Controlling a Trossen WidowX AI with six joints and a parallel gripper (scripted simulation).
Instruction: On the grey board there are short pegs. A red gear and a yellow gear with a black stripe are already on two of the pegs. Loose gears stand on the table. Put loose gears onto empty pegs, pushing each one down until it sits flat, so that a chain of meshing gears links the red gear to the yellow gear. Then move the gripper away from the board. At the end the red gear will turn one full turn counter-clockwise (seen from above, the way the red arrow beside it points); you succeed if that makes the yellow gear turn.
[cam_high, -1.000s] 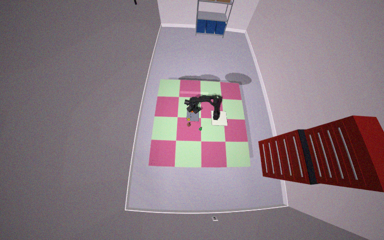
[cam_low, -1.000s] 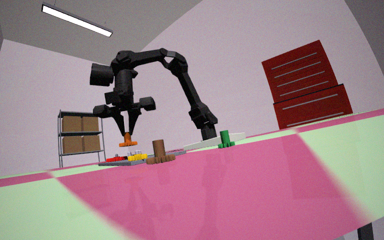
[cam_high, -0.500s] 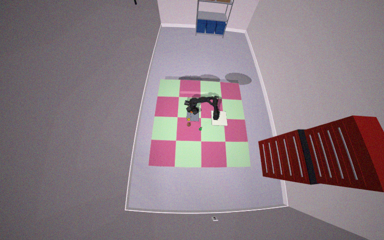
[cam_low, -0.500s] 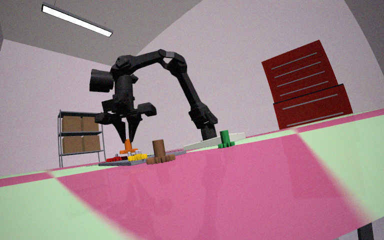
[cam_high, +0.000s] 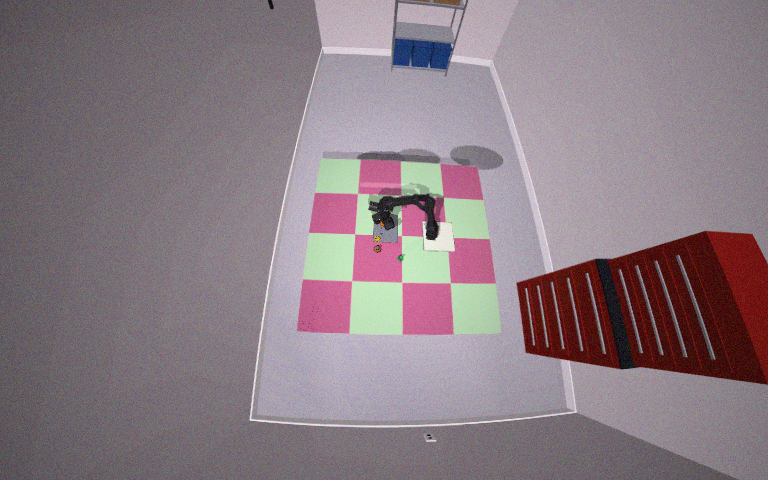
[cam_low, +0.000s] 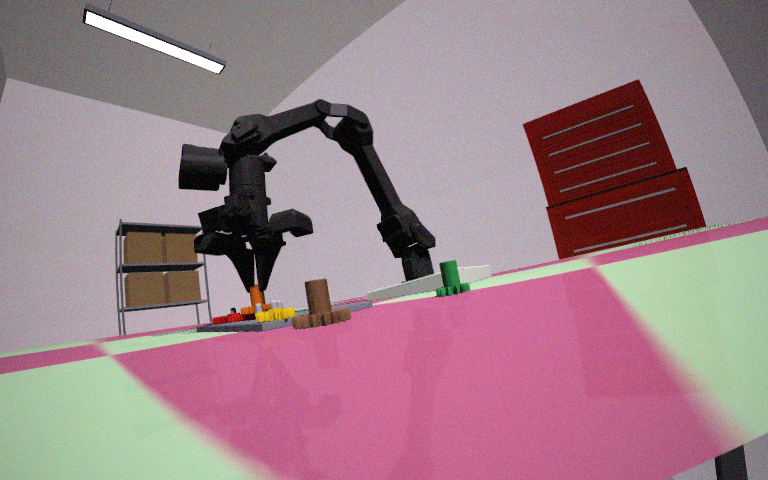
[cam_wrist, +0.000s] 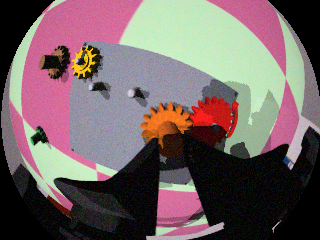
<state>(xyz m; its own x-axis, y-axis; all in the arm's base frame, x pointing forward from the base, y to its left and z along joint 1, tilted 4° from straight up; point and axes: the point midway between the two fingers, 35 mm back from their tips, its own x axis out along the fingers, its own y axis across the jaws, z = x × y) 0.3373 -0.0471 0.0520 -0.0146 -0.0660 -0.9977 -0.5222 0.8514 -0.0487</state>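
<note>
Now: the orange gear 10 mm below my gripper tip. From my gripper tip the other things lie so: grey board (40 mm below, 30 mm to the left, 20 mm behind); then red gear (50 mm to the right, 30 mm below, 20 mm ahead); then yellow gear (120 mm to the left, 30 mm below, 30 mm ahead).
</note>
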